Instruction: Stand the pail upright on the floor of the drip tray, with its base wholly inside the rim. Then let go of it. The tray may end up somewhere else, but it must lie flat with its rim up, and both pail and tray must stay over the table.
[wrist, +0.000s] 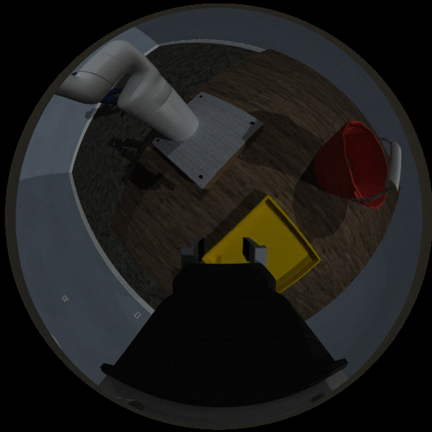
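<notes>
The red pail (331, 167) stands on the wooden table at the right of the wrist view, apart from the tray. It looks upright, its open mouth shows, and its wire handle with a pale grip hangs out on the far right side. The yellow drip tray (282, 239) lies flat with its rim up, at the lower middle. Its floor shows no object on it, and its lower left part is hidden behind the gripper. My gripper (223, 245) is open with nothing between its fingers. It is above the tray's left part, to the left of the pail.
The grey metal base plate (222, 145) lies on the wooden table (295, 95) beyond the tray, with the robot's white arm (162, 107) rising from it at the upper left. The table's curved-looking right edge runs close behind the pail.
</notes>
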